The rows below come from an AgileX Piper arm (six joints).
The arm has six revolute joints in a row. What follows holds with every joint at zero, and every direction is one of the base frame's. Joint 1 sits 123 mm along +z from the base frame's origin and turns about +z. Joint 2 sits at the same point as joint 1 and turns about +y. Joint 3 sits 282.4 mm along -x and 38.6 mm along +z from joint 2 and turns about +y. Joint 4 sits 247.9 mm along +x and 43.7 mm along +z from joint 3 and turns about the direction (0.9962, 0, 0.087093). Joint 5 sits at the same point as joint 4 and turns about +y. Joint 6 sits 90.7 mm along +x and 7.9 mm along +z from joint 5 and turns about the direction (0.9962, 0, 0.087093). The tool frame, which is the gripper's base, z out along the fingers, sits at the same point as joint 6; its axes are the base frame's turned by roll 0, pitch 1.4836 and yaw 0 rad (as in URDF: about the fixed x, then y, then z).
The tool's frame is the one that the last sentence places.
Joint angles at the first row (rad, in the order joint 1, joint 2, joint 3, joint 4, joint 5, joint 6):
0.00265, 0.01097, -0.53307, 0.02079, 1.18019, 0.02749
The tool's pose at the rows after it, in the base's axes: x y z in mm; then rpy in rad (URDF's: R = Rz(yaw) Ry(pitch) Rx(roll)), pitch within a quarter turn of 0, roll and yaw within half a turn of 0:
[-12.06, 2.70, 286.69, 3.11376, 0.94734, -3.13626]
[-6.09, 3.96, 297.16, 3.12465, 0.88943, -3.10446]
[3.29, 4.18, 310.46, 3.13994, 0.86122, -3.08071]
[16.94, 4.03, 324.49, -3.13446, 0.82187, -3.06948]
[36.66, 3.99, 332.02, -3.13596, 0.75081, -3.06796]
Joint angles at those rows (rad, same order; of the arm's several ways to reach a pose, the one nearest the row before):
0.00265, 0.06166, -0.58073, 0.03184, 1.22992, -0.01221
0.00269, 0.13441, -0.62540, 0.04588, 1.26052, -0.03573
0.00264, 0.21172, -0.67420, 0.04813, 1.26050, -0.05268
0.00256, 0.30584, -0.72907, 0.04599, 1.26053, -0.06143
0.00270, 0.41462, -0.76672, 0.04489, 1.26053, -0.06560

